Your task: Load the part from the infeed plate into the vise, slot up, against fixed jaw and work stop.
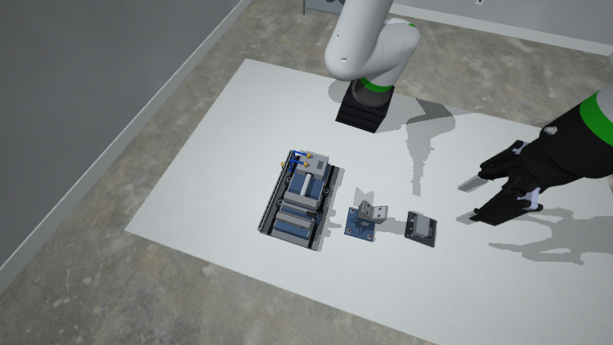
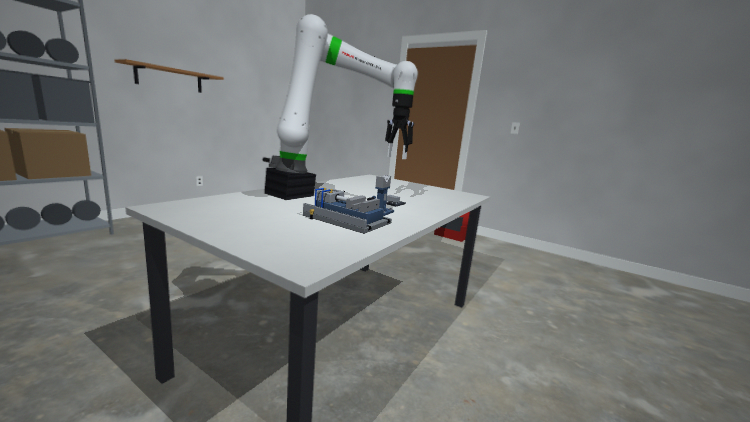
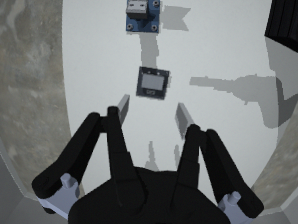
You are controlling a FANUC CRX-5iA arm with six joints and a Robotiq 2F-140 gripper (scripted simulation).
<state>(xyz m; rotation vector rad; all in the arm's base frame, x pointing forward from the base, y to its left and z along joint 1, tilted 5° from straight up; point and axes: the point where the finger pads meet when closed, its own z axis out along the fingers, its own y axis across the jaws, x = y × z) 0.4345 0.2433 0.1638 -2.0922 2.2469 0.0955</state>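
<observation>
Now: hand 240 mm above the part. From my hand the other things lie so: air cylinder rod (390 mm to the right, 180 mm below); then air cylinder (390 mm to the right, 180 mm below, 80 mm behind); then dark infeed plate (250 mm below, 10 mm to the left).
</observation>
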